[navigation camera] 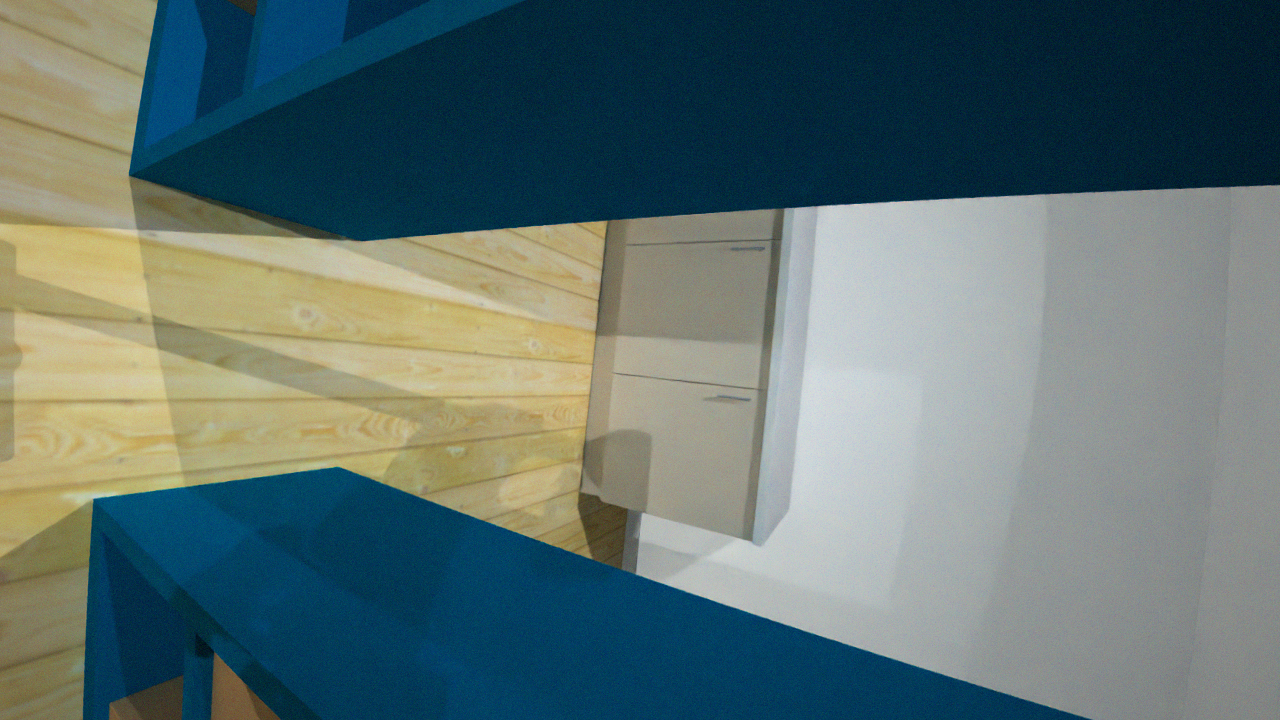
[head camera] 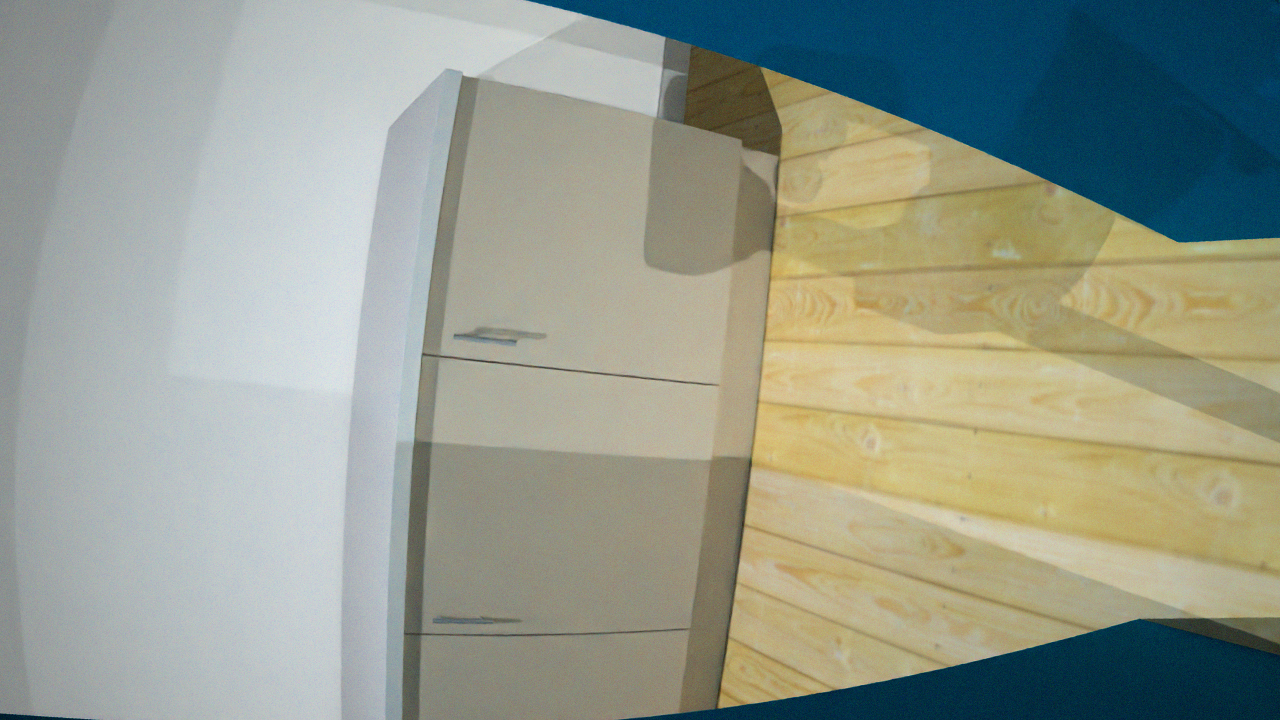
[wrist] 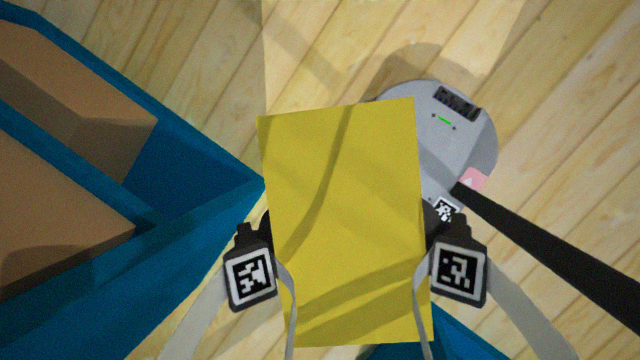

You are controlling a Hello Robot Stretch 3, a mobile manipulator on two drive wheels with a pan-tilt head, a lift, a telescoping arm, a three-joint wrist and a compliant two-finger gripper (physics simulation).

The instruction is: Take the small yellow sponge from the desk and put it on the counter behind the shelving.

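Frame: origin at the robot's base, x ahead, y left, z up, level; metres.
Seen in the pictures: gripper, fingertip midpoint: (wrist: 348, 225).
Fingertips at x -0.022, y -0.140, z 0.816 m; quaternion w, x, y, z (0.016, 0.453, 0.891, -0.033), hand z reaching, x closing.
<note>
A point is followed by its place in that frame.
The small yellow sponge (wrist: 340, 165) @(y -0.163, x -0.054, z 0.862 m) is in the wrist view, held between the two fingertips of my gripper (wrist: 348, 225) @(y -0.140, x -0.022, z 0.816 m), which is shut on its two sides. It hangs high above the wooden floor. The counter (head camera: 572, 268) @(y -0.318, x 1.807, z 0.554 m) (navigation camera: 689, 304) @(y 0.227, x 1.840, z 0.501 m), a beige unit with thin handles and a pale top along one edge, lies beyond the blue shelving in the sideways head and navigation views. Part of it is cut off by the shelving. The sponge and gripper do not show in those two views, and the desk does not show.
Blue shelving (head camera: 1029, 80) @(y -0.328, x 0.494, z 0.693 m) (navigation camera: 537, 591) @(y -0.331, x 0.541, z 0.826 m) (wrist: 190, 165) @(y -0.535, x 0.300, z 0.076 m) borders the view. A second blue shelving unit (head camera: 1056, 676) @(y 0.276, x 0.625, z 0.398 m) (navigation camera: 716, 107) @(y 0.287, x 0.445, z 1.087 m) stands opposite. Brown boxes (wrist: 45, 200) @(y -0.474, x 0.242, z 0.604 m) sit in compartments left of the sponge in the wrist view. My round grey base (wrist: 470, 145) @(y 0.087, x -0.173, z 0.160 m) is on the wooden floor, below and right of the sponge.
</note>
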